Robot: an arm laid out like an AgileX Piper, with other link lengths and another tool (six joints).
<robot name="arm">
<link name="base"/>
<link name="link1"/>
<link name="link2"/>
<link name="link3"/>
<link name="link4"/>
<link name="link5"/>
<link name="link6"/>
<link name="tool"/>
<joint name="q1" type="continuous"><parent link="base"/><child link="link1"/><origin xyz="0 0 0.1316" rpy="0 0 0"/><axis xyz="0 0 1"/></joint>
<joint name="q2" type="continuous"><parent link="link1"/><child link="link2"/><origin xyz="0 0 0" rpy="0 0 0"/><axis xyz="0 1 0"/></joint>
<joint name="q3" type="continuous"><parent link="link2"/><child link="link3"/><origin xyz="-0.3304 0 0.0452" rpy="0 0 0"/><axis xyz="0 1 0"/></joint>
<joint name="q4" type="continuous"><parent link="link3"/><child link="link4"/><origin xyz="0.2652 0 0.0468" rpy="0 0 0"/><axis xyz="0.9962 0 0.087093"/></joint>
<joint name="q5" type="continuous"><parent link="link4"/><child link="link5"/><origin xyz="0 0 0" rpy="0 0 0"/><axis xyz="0 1 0"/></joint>
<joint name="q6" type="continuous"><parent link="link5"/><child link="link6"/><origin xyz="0.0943 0 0.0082" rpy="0 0 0"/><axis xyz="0.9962 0 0.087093"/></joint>
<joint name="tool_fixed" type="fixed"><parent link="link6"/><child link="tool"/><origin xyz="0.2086 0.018 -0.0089" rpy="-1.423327 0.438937 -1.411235"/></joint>
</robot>
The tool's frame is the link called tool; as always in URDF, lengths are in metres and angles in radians. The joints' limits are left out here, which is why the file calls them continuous.
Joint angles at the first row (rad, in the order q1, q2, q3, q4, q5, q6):
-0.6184 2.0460 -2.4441 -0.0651 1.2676 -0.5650
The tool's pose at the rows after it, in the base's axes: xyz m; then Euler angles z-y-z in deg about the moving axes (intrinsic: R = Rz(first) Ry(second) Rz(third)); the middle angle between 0 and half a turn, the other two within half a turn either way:
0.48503, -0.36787, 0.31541, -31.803, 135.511, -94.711
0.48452, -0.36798, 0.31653, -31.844, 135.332, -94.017
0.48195, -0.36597, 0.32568, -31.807, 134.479, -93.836
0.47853, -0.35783, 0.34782, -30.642, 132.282, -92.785
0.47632, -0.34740, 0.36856, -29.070, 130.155, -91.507
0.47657, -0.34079, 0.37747, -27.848, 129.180, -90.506
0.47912, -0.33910, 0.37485, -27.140, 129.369, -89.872
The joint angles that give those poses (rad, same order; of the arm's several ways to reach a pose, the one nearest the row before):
-0.6191 2.0460 -2.4441 -0.0637 1.2676 -0.5628
-0.6206 2.0441 -2.4441 -0.0631 1.2676 -0.5513
-0.6214 2.0277 -2.4422 -0.0613 1.2676 -0.5489
-0.6229 1.9905 -2.4423 -0.0426 1.2676 -0.5489
-0.6229 1.9553 -2.4422 -0.0185 1.2676 -0.5489
-0.6229 1.9401 -2.4423 0.0000 1.2676 -0.5489
-0.6229 1.9446 -2.4422 0.0096 1.2676 -0.5489

